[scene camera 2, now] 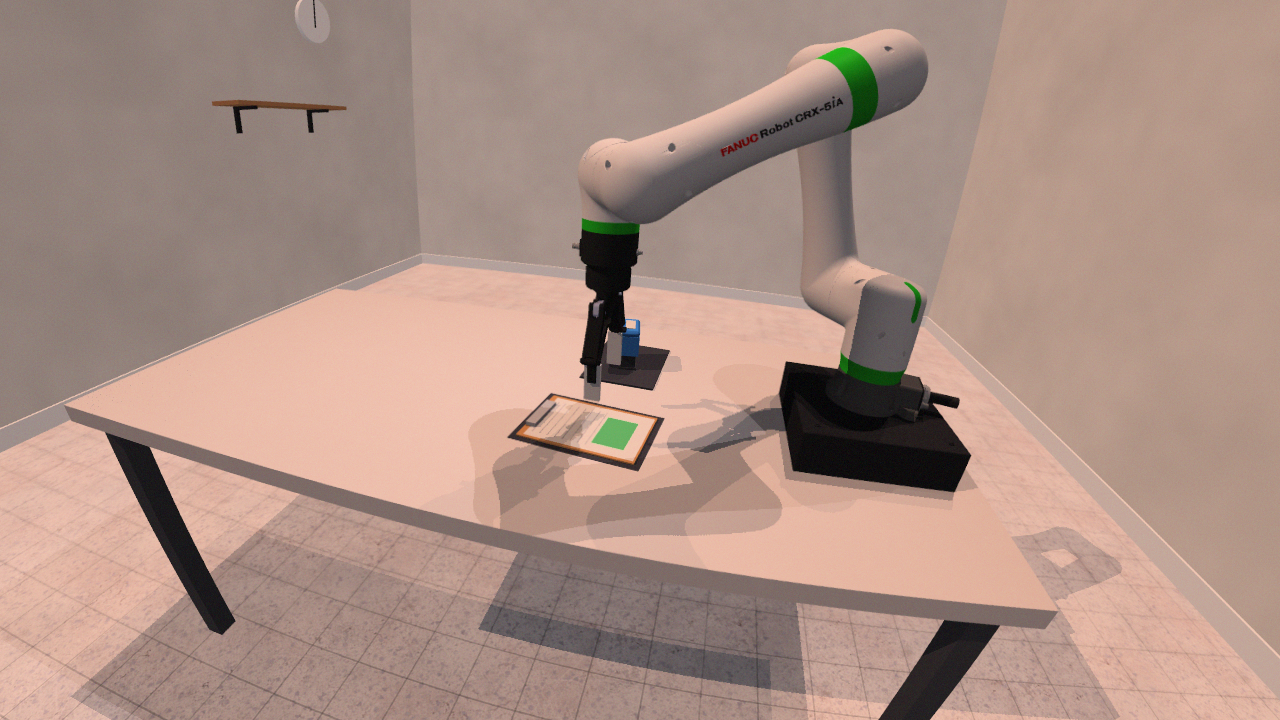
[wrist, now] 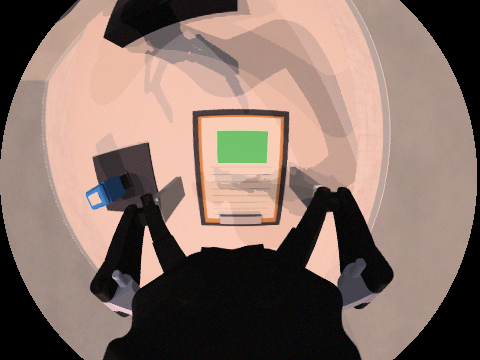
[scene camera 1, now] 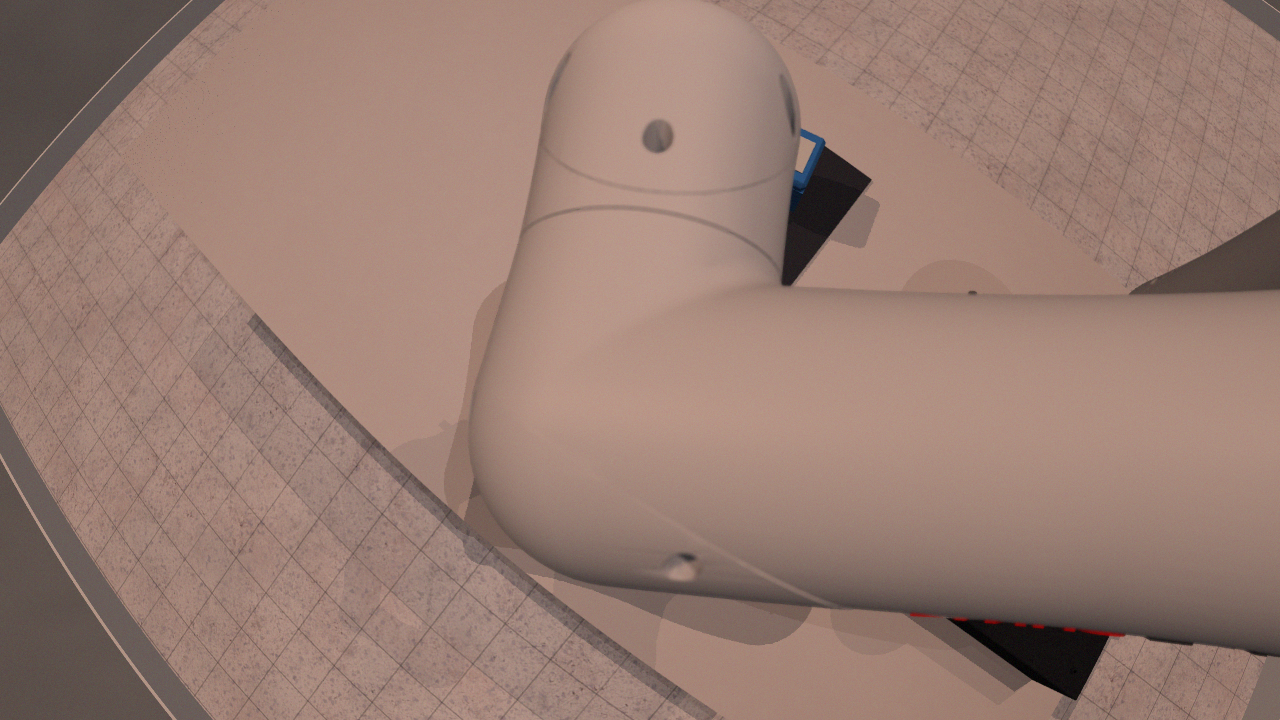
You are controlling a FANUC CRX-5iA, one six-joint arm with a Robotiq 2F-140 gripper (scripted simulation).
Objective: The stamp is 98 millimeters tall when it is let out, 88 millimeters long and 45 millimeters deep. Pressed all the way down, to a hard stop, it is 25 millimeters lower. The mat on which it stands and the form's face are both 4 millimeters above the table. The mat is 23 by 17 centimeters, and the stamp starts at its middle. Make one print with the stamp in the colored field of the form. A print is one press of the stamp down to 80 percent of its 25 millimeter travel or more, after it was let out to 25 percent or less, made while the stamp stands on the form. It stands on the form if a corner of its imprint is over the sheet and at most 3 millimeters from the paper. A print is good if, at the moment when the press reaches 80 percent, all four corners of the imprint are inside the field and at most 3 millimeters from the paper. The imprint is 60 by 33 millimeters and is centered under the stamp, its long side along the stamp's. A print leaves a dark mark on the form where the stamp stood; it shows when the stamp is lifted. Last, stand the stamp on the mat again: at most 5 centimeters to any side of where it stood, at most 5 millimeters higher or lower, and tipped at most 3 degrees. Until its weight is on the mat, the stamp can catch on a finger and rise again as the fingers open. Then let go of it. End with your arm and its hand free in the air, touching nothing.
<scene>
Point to a blue stamp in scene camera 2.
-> At 630,341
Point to a mat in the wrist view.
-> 136,159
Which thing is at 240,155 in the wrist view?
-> A form.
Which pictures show my gripper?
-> Scene camera 2 and the wrist view only.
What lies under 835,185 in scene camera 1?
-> A mat.
</scene>
